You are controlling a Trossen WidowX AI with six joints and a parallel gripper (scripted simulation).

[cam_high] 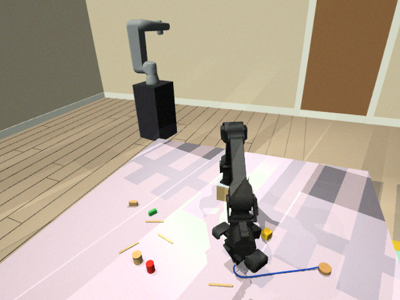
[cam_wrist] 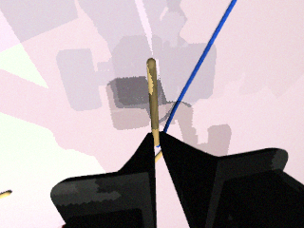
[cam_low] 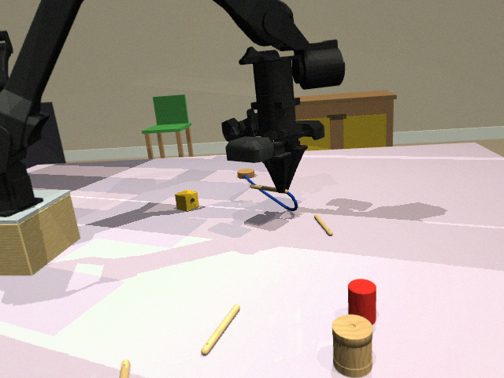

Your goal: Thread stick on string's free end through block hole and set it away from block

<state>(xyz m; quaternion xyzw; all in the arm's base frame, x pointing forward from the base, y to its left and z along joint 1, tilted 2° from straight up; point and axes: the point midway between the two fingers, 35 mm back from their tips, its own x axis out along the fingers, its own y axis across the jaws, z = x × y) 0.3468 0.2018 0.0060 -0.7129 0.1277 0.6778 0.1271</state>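
My gripper tip is 200 mm past the yellow block, 30 mm to the right of it and 30 mm above it. The rest, counted from my gripper tip: red cylinder 140 mm ahead, 250 mm to the right, 30 mm below; round wooden button 150 mm behind, 250 mm to the left, 40 mm below; thin wooden stick 10 mm behind, 10 mm to the left.
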